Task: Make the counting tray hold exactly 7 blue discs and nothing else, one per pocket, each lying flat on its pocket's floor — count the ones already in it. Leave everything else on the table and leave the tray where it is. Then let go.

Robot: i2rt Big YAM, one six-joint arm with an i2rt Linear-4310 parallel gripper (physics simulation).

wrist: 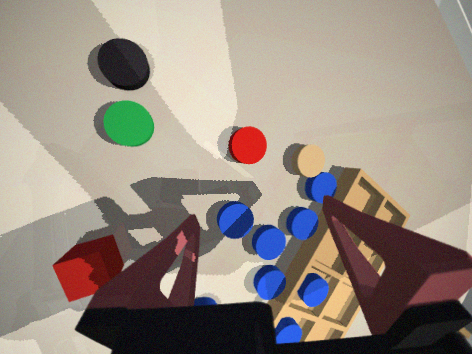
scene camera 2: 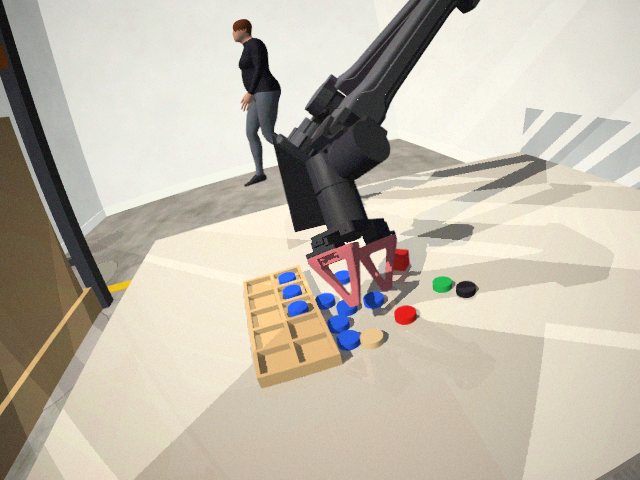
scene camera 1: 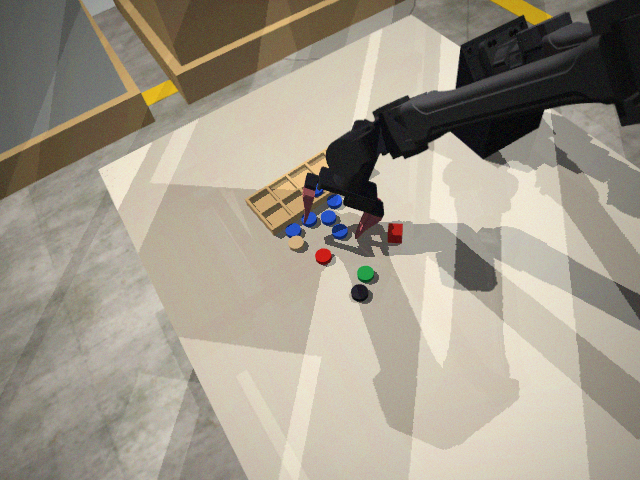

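Note:
The wooden counting tray [scene camera 1: 277, 227] [scene camera 2: 299, 375] [wrist: 327, 240] has two rows of pockets. Three blue discs lie in neighbouring pockets of the row beside the loose discs, at the far end in scene view 2: one [scene camera 2: 286, 277], a second [scene camera 2: 292, 291] [wrist: 289, 331] and a third [scene camera 2: 297, 308] [wrist: 313, 290]. Several loose blue discs lie outside along that side, including one [scene camera 1: 339, 230] [scene camera 2: 373, 299] [wrist: 235, 220] farther out and one [scene camera 1: 293, 229] [scene camera 2: 348, 339] [wrist: 321, 187] near the tray's corner. My gripper [scene camera 1: 331, 229] [scene camera 2: 369, 296] [wrist: 258, 211] is open and empty, above the loose discs.
A tan disc [scene camera 1: 296, 242] [scene camera 2: 372, 338] [wrist: 311, 160] lies close beside the corner blue disc. A red disc [scene camera 1: 323, 255] [scene camera 2: 405, 314] [wrist: 248, 145], green disc [scene camera 1: 365, 273] [scene camera 2: 442, 284] [wrist: 128, 123], black disc [scene camera 1: 359, 292] [scene camera 2: 465, 289] [wrist: 123, 64] and red cube [scene camera 1: 394, 233] [scene camera 2: 401, 259] [wrist: 85, 272] lie farther out.

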